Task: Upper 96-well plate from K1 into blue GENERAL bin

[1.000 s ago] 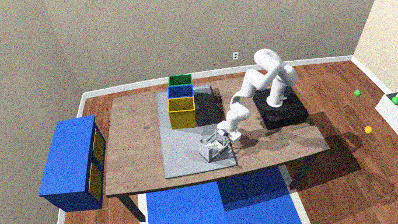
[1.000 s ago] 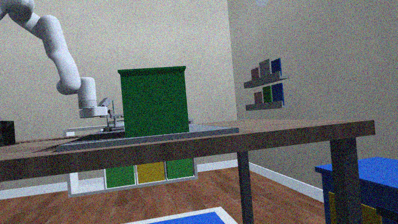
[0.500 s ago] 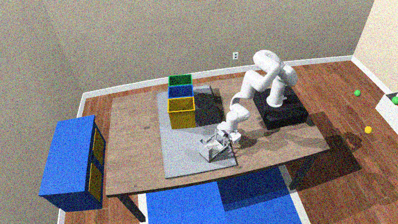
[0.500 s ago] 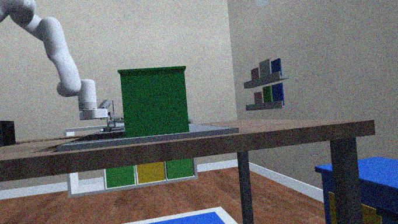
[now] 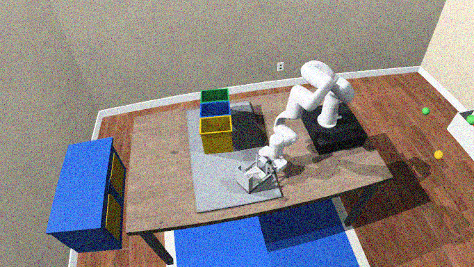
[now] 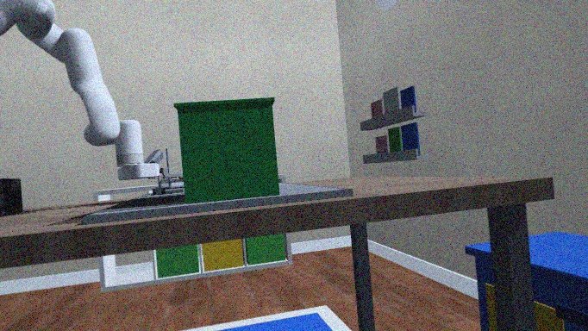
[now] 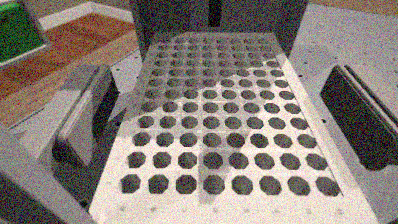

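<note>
Right now the white 96-well plate is 2 cm ahead of my hand, 1 cm to the left of it and 1 cm below it. The rest, counted from my hand: blue bin 43 cm to the right, 13 cm ahead, 4 cm above; yellow bin 30 cm to the right, 15 cm ahead, 4 cm above; green bin 56 cm to the right, 11 cm ahead, 4 cm above.
</note>
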